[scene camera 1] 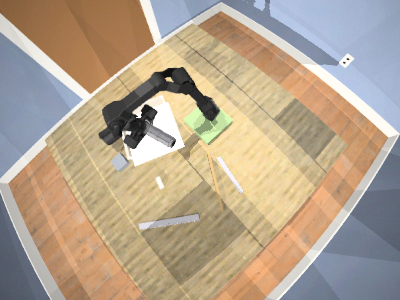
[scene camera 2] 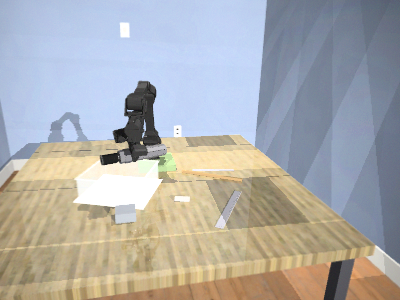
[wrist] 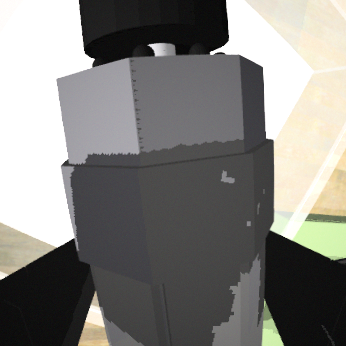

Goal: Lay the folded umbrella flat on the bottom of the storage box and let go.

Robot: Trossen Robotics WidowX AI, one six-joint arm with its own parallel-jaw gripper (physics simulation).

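Where they show: gripper, fingertip midpoint: (scene camera 1: pixel 148 128) (scene camera 2: pixel 132 157) (wrist: pixel 175 237); arm's base, origin of the base link: (scene camera 1: pixel 210 114).
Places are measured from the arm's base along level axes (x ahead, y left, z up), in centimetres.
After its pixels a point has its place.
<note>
The folded umbrella (scene camera 1: pixel 161 136) @[x 27.0, y -4.7, z 15.3 cm] (scene camera 2: pixel 157 151) @[x 28.9, y -3.5, z 13.4 cm] (wrist: pixel 200 200) @[x 28.9, y -16.8, z 15.5 cm] is grey with a black handle end. It is about level, and in scene camera 1 it lies over the box's white bottom. My gripper (scene camera 1: pixel 144 127) @[x 27.8, y -13.9, z 11.2 cm] (scene camera 2: pixel 138 151) (wrist: pixel 175 237) @[x 27.8, y -13.9, z 11.2 cm] is shut on the umbrella's body, with one black finger on each side in the wrist view. The storage box (scene camera 1: pixel 142 157) @[x 40.1, y -11.7, z 0.3 cm] (scene camera 2: pixel 117 191) @[x 40.0, y -21.9, z 2.6 cm] (wrist: pixel 35 125) @[x 35.3, y -17.3, z -2.9 cm] has a white bottom and pale, see-through walls. In scene camera 2 the umbrella shows above the far rim. The exact height above the bottom is hard to tell.
A green slab (scene camera 1: pixel 220 125) @[x 1.9, y 8.0, z 0.0 cm] (scene camera 2: pixel 167 163) @[x 10.8, y 5.3, z 0.0 cm] (wrist: pixel 312 240) @[x 7.3, y -6.4, z 0.0 cm] is beside the box. A grey cube (scene camera 1: pixel 119 161) @[x 49.8, y -20.0, z 0.3 cm] (scene camera 2: pixel 125 213) @[x 53.4, y -20.7, z 0.3 cm] stands by the near corner. A small white block (scene camera 1: pixel 160 182) @[x 43.4, y 3.4, z -2.1 cm] (scene camera 2: pixel 182 199) @[x 44.7, y 2.9, z -2.5 cm], a wooden stick (scene camera 1: pixel 215 175) @[x 23.6, y 21.6, z -2.1 cm], a white strip (scene camera 1: pixel 230 175) @[x 18.5, y 27.6, z -3.1 cm] and a lilac bar (scene camera 1: pixel 169 221) @[x 54.6, y 19.2, z -3.1 cm] (scene camera 2: pixel 229 209) @[x 56.8, y 18.2, z -3.1 cm] lie apart.
</note>
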